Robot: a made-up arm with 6 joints.
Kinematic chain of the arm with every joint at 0, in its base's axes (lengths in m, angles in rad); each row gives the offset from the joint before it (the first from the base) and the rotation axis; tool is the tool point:
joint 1: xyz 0 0 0.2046 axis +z
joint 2: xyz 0 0 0 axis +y
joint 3: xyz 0 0 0.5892 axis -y
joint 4: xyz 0 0 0 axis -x
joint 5: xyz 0.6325 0 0 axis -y
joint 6: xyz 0 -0.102 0 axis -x
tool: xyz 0 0 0
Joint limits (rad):
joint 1: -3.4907..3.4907
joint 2: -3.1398..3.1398
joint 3: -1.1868..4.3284
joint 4: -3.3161..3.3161
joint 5: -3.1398..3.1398
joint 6: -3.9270..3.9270
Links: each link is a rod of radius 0.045 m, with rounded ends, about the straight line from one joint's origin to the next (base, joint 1, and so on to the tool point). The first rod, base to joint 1, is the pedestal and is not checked.
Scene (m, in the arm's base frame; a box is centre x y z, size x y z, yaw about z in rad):
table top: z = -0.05
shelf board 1: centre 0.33 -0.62 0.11 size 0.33 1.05 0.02 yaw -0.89
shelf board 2: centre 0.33 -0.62 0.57 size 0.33 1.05 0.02 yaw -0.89
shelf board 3: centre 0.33 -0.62 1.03 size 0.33 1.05 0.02 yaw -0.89
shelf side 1: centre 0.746 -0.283 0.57 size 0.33 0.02 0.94 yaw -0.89
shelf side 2: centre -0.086 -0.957 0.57 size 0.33 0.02 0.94 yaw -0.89
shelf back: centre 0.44 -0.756 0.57 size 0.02 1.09 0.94 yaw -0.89
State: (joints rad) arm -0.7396 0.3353 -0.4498 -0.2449 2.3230 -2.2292
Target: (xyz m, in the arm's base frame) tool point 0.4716 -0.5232 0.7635
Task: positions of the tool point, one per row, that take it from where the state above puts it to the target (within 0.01 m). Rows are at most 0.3 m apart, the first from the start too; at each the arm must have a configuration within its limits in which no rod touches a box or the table.
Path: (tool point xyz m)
1: 0.3105 -0.3758 0.3111
2: 0.2115 -0.2681 0.2964
3: 0.2806 -0.2857 0.5139
4: 0.2381 -0.2349 0.7635
5: 0.3223 -0.3147 0.7913
6: 0.4025 -0.4121 0.7917
7: 0.4716 -0.5232 0.7635

